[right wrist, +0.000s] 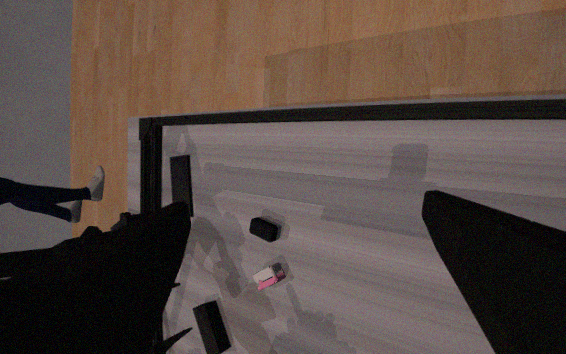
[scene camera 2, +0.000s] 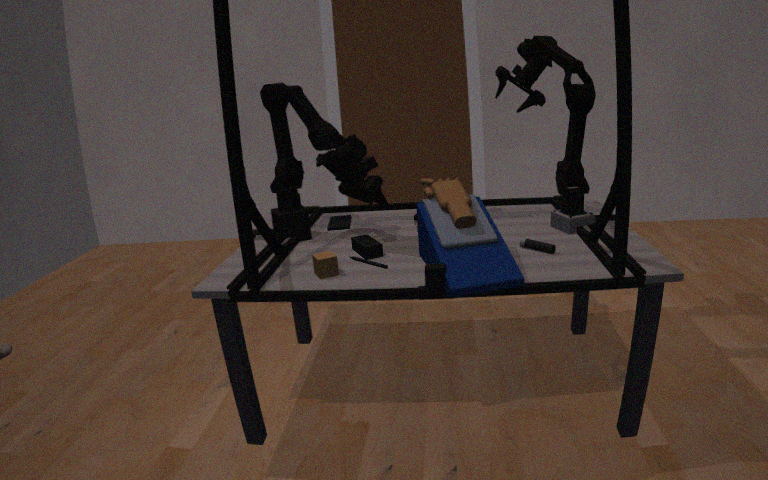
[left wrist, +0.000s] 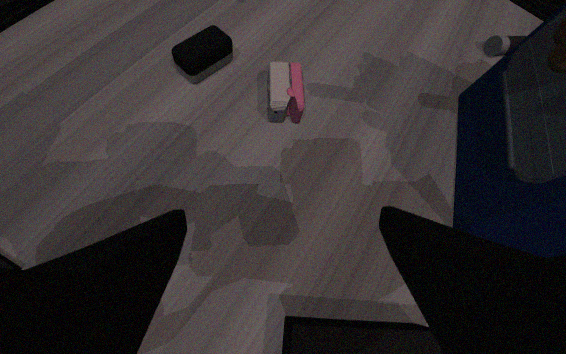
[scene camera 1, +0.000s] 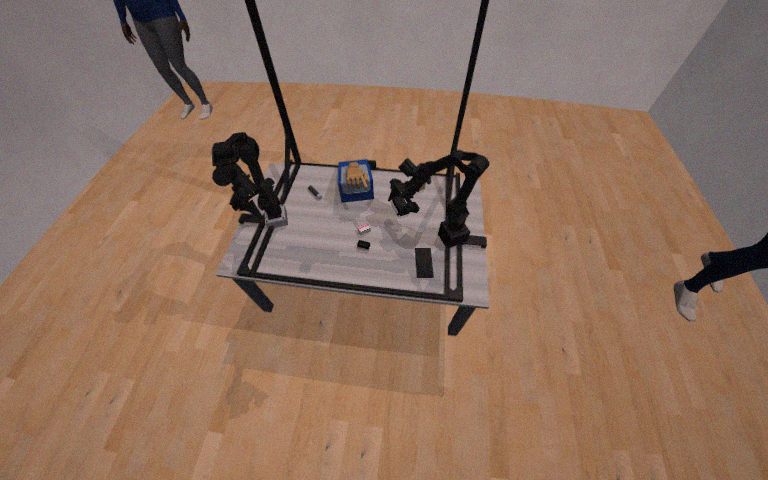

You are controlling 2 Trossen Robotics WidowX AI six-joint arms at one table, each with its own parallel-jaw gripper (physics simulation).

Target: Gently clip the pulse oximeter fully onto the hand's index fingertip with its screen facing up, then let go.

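Places are measured from the left arm's base along level axes (x ahead, y left, z up), in metres.
Pixels of known places: left gripper, fingertip midpoint: [right wrist: 185, 305] [scene camera 2: 379, 204] [left wrist: 284, 218] [scene camera 1: 392, 208]; right gripper, fingertip midpoint: [right wrist: 306, 208] [scene camera 2: 506, 105] [scene camera 1: 268, 213]; left arm's base, link origin: [scene camera 2: 289, 209] [scene camera 1: 455, 227]; right arm's base, link origin: [scene camera 2: 572, 212] [scene camera 1: 274, 213].
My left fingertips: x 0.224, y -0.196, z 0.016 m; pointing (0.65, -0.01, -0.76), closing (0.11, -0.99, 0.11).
Observation:
For each thing: its top centre in the pictures, then the offset to it from my left fingertips.
- pink pulse oximeter, top centre: [left wrist: 287, 81] [right wrist: 263, 279] [scene camera 1: 364, 227] dy -0.003, dx +0.147, dz -0.079 m
- small black block, top centre: [left wrist: 201, 41] [right wrist: 259, 230] [scene camera 1: 363, 243] dy +0.084, dx +0.179, dz -0.078 m
- flat black item, top centre: [right wrist: 179, 186] [scene camera 2: 339, 221] [scene camera 1: 424, 262] dy +0.265, dx -0.043, dz -0.103 m
- dark box, top centre: [right wrist: 205, 330] [scene camera 2: 366, 240] [scene camera 1: 401, 202] dy -0.075, dx -0.076, dz -0.076 m
- pen, top centre: [scene camera 2: 367, 260] dy -0.155, dx -0.108, dz -0.101 m
- wooden cube, top centre: [scene camera 2: 324, 255] dy -0.170, dx -0.223, dz -0.061 m
- dark cylinder, top centre: [left wrist: 525, 37] [scene camera 2: 537, 240] [scene camera 1: 314, 190] dy -0.333, dx +0.310, dz -0.083 m
The white and pink pulse oximeter [scene camera 1: 363, 228] [left wrist: 279, 85] [right wrist: 270, 276] lies on the table, its white and pink halves side by side in the left wrist view. It does not show in scene camera 2. The tan hand [scene camera 1: 355, 174] [scene camera 2: 453, 198] rests on a grey pad on the blue wedge [scene camera 1: 355, 196] [scene camera 2: 481, 268] [left wrist: 480, 190], apart from the oximeter. My left gripper [scene camera 1: 403, 207] [left wrist: 284, 218] is open and empty above the table; the oximeter lies beyond its fingertips in the left wrist view. My right gripper [scene camera 2: 508, 103] [right wrist: 306, 208] is open and empty, high above the table.
A small black block [scene camera 1: 363, 244] [left wrist: 202, 52] [right wrist: 264, 228] lies near the oximeter. A flat black item [scene camera 1: 424, 262] [scene camera 2: 339, 221], a dark box [scene camera 2: 367, 246], a pen [scene camera 2: 368, 262], a wooden cube [scene camera 2: 325, 264] and a dark cylinder [scene camera 1: 314, 192] [scene camera 2: 538, 245] also lie on the table.

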